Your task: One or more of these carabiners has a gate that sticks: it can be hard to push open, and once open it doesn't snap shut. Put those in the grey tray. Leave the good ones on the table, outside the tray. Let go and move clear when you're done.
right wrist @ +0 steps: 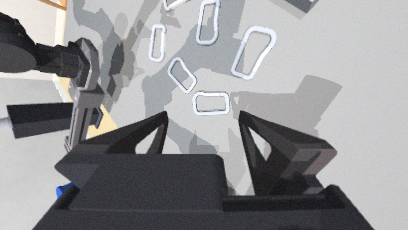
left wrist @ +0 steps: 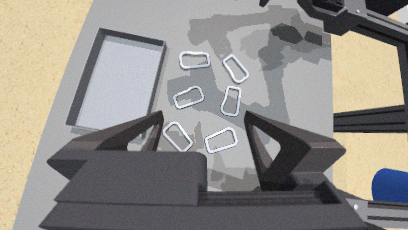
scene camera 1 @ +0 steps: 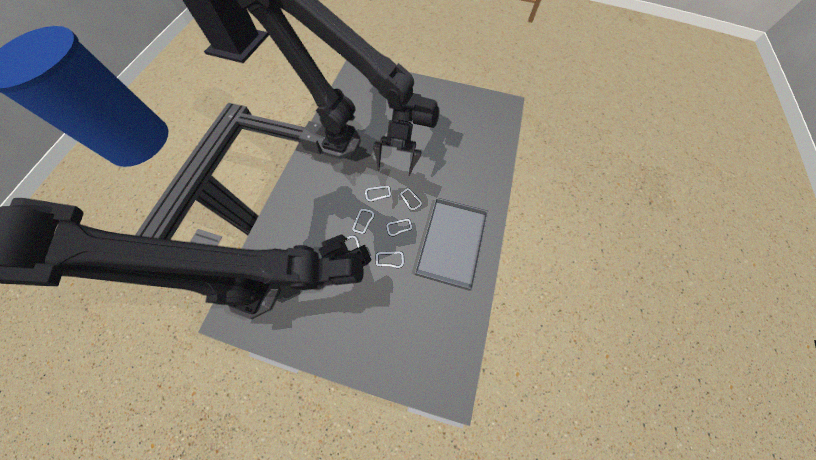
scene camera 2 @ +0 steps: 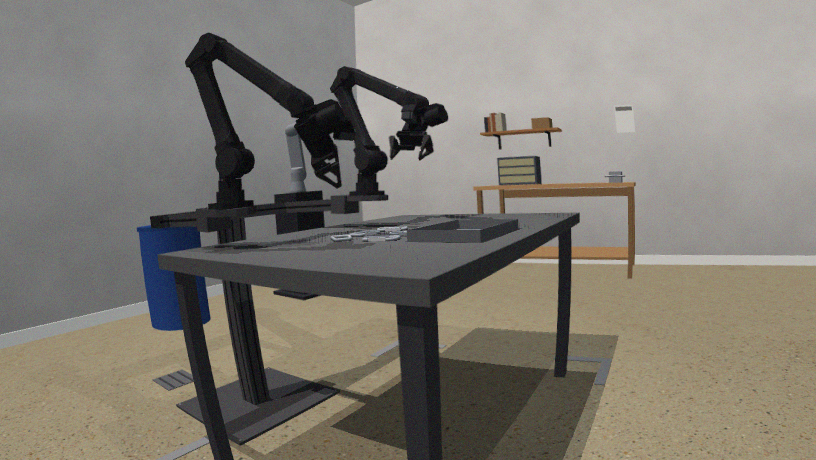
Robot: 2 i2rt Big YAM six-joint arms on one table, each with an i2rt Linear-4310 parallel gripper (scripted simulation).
Labels:
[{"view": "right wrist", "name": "my right gripper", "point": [203,115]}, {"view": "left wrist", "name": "my left gripper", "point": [203,115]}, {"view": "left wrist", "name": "grey tray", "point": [115,85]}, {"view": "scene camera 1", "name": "grey tray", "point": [451,248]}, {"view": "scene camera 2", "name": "my left gripper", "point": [404,158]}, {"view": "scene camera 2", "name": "my right gripper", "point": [338,180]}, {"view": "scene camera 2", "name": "grey tray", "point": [470,230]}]

